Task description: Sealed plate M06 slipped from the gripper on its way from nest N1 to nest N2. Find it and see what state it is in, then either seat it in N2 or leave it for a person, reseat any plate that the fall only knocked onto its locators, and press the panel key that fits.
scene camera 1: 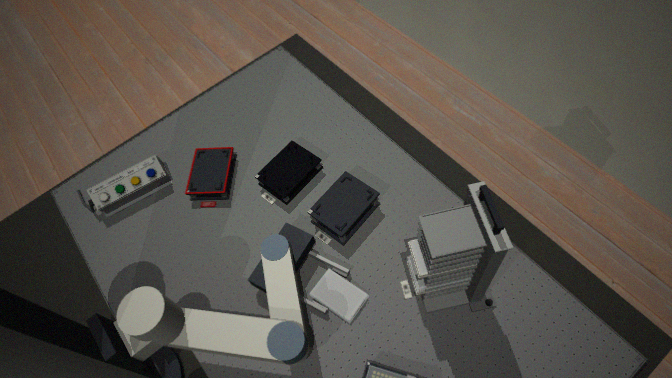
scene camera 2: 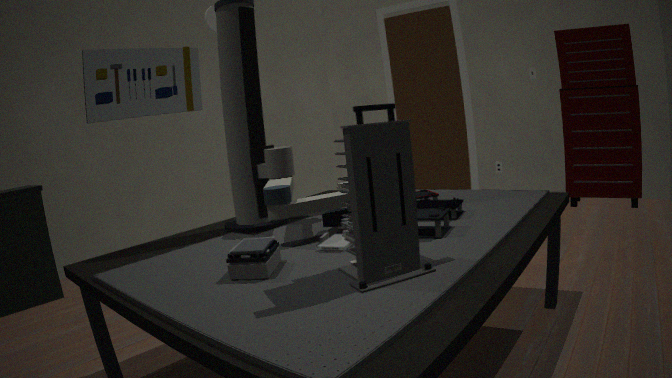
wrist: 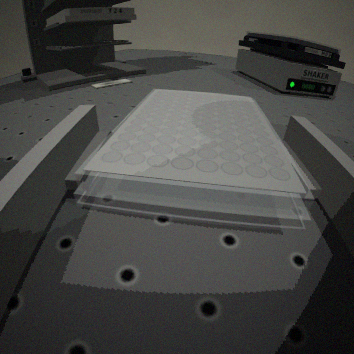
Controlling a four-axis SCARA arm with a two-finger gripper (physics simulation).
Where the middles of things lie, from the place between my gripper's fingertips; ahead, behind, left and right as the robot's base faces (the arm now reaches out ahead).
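Position relative to the shaker [scene camera 2: 245, 267]: my gripper is 20 mm below it, 60 mm past it and 270 mm to the left of it.
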